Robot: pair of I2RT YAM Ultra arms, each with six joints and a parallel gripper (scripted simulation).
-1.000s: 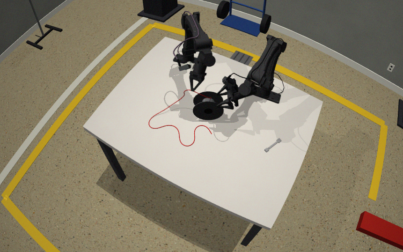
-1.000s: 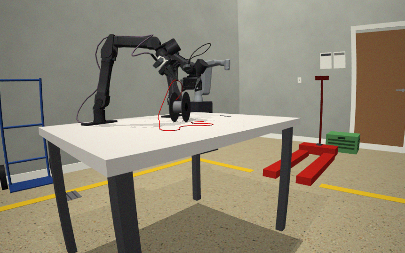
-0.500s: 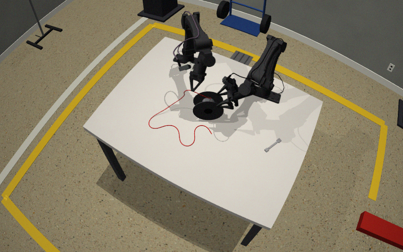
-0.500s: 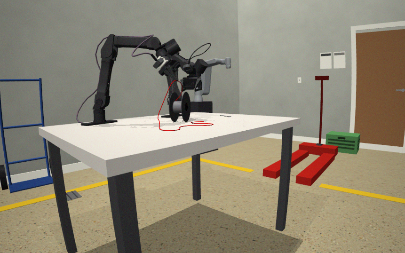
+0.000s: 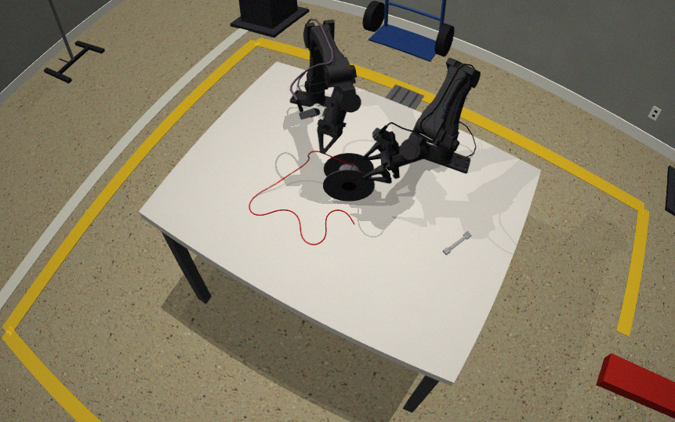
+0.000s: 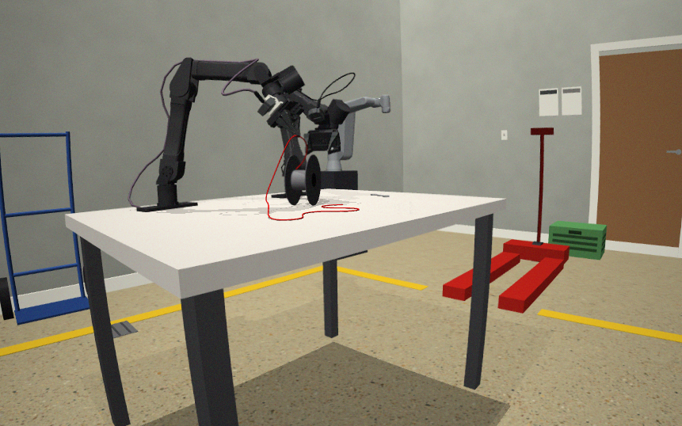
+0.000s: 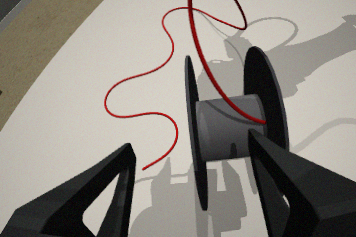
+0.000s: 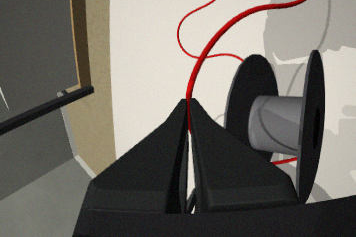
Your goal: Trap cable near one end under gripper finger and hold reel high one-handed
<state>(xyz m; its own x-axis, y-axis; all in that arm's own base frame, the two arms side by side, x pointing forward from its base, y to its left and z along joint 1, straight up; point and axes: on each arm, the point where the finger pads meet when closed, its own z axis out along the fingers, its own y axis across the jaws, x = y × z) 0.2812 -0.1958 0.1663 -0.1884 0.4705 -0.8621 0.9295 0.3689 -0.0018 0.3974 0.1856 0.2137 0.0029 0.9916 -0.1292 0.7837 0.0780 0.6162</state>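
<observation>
The black reel lies 60 mm to the right of my left hand and 90 mm below it. From my left hand the other things lie so: small grey dumbbell-shaped part 20 mm behind, 330 mm to the left, 160 mm below.
</observation>
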